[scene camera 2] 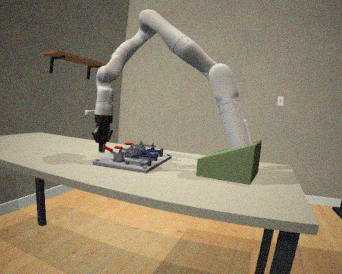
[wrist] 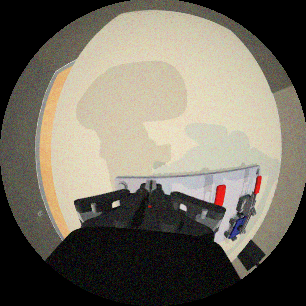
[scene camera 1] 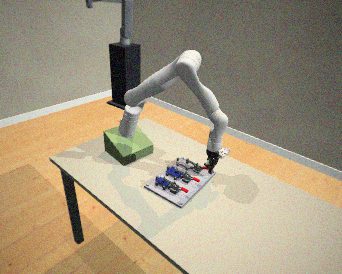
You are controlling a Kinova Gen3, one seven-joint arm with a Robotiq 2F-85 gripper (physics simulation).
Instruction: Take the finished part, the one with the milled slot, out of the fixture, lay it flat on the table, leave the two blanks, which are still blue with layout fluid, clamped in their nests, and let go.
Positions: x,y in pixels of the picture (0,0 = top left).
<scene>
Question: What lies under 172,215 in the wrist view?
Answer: The gripper.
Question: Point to a fixture plate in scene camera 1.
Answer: At 193,187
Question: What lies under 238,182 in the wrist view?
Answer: A fixture plate.
</scene>
